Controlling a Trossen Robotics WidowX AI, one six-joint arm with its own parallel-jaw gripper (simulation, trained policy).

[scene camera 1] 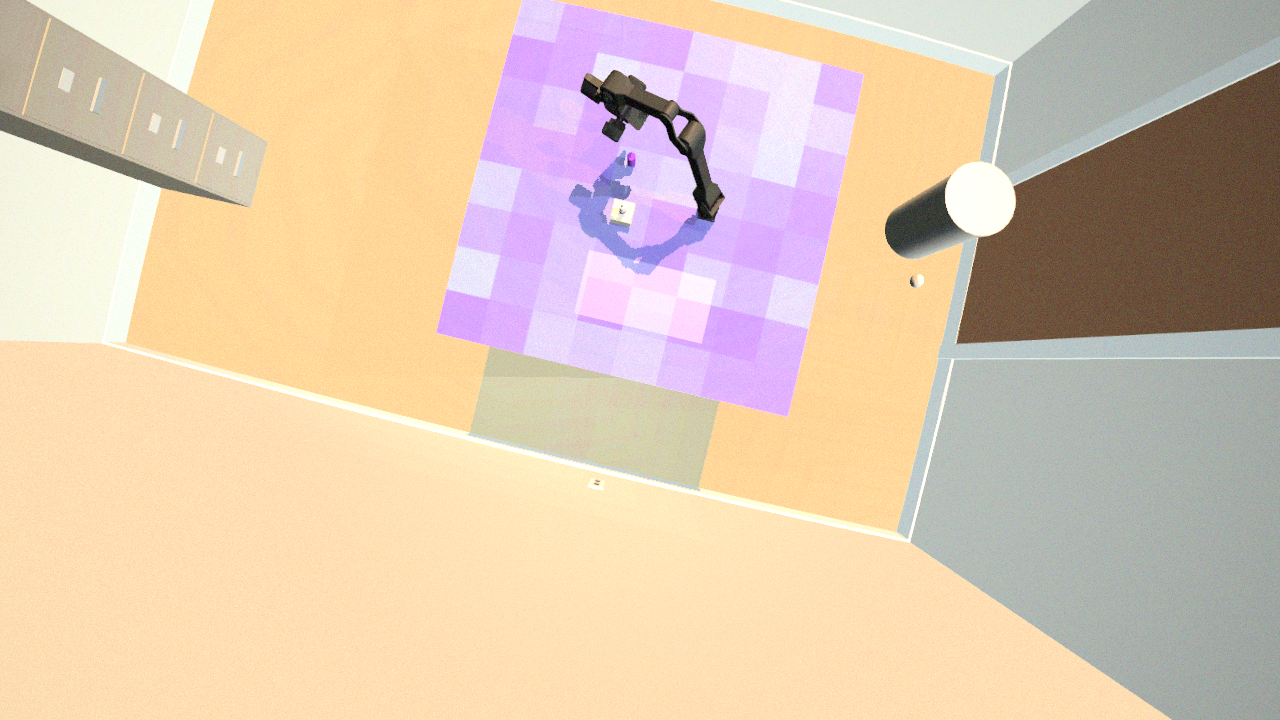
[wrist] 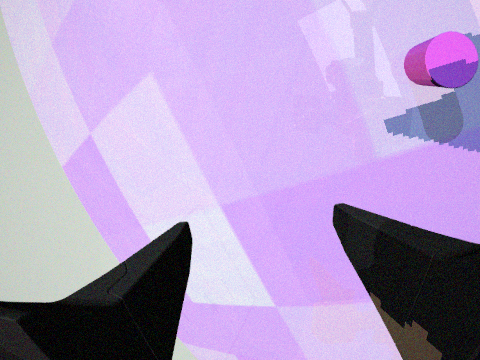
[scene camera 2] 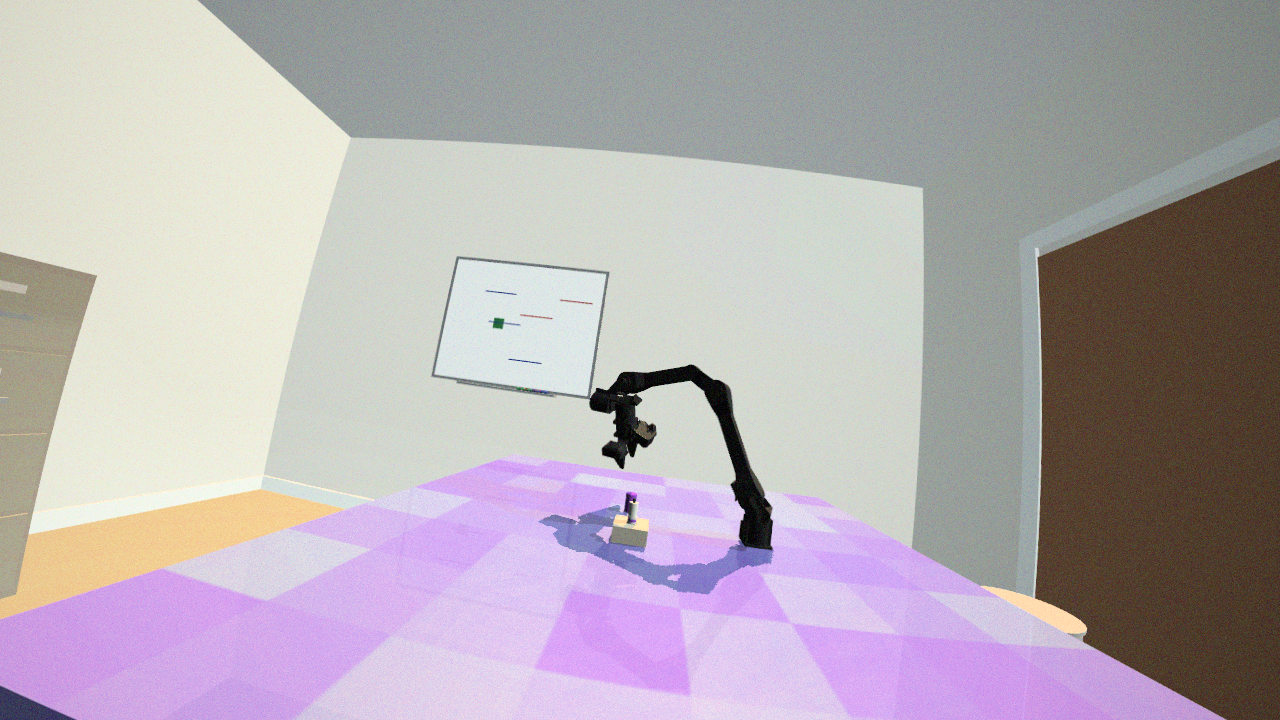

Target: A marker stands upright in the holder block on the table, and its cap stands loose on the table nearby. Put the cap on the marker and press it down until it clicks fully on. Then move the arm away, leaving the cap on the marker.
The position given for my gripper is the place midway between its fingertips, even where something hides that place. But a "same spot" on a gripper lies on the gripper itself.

Scene:
my gripper: scene camera 1 629, 114; wrist; scene camera 2
same spot on my gripper: (scene camera 2: 631, 446) = (wrist: 164, 299)

